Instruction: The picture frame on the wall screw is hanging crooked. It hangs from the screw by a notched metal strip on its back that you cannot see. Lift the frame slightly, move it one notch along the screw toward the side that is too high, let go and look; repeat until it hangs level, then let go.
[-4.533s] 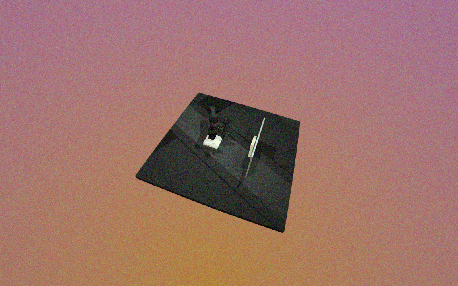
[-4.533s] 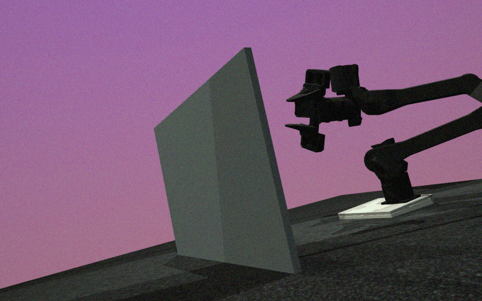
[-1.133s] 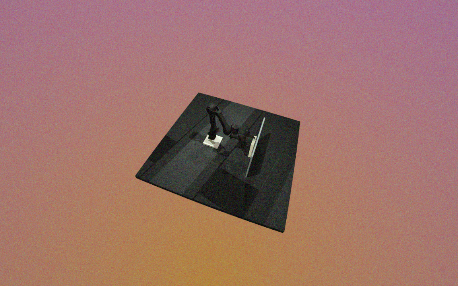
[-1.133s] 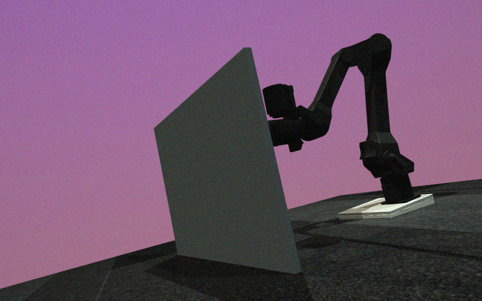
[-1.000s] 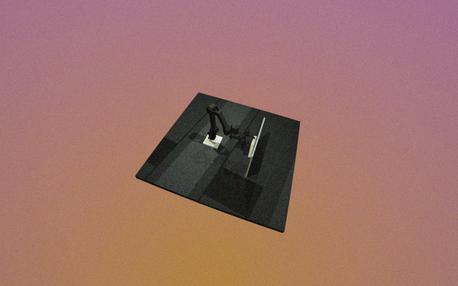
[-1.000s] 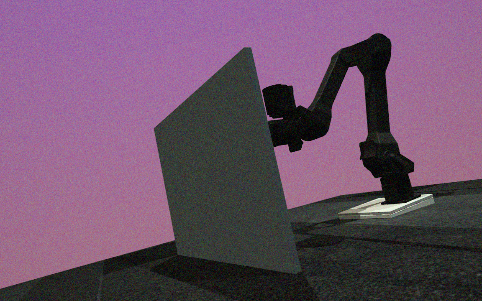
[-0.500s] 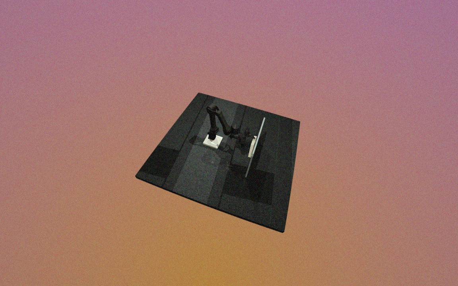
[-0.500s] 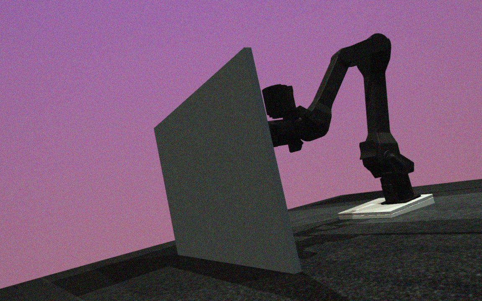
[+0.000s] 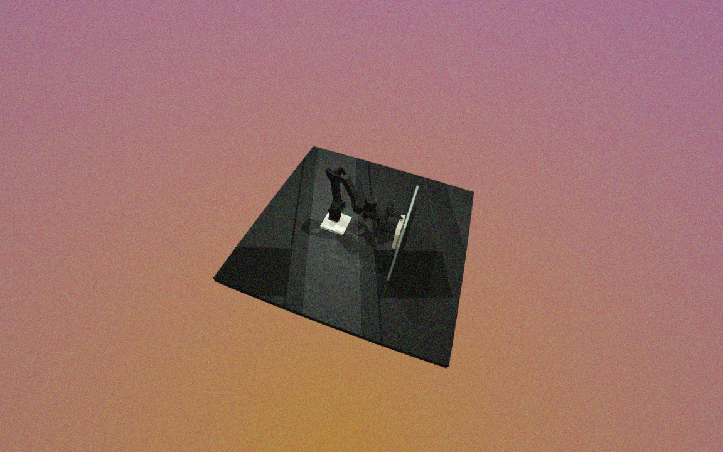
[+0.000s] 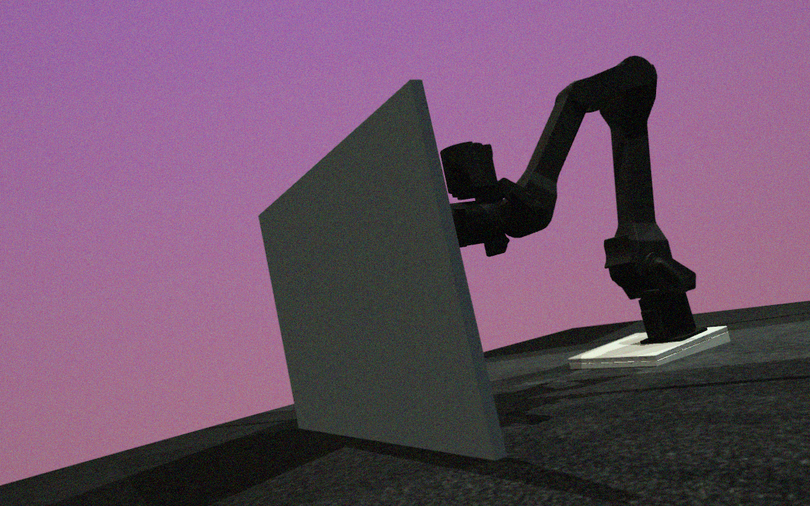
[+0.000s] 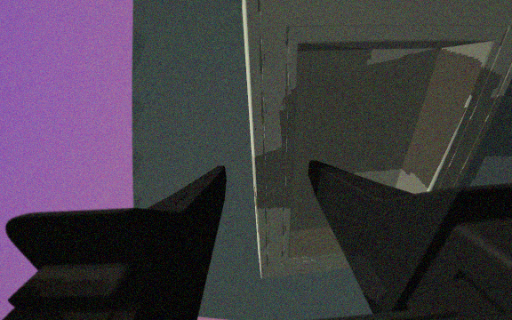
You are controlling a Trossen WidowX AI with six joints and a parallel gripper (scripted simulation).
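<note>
Right now the picture frame is 2 cm to the right of my gripper tip and 5 cm below it. Round my gripper tip: wall panel (1 cm ahead, 7 cm below).
</note>
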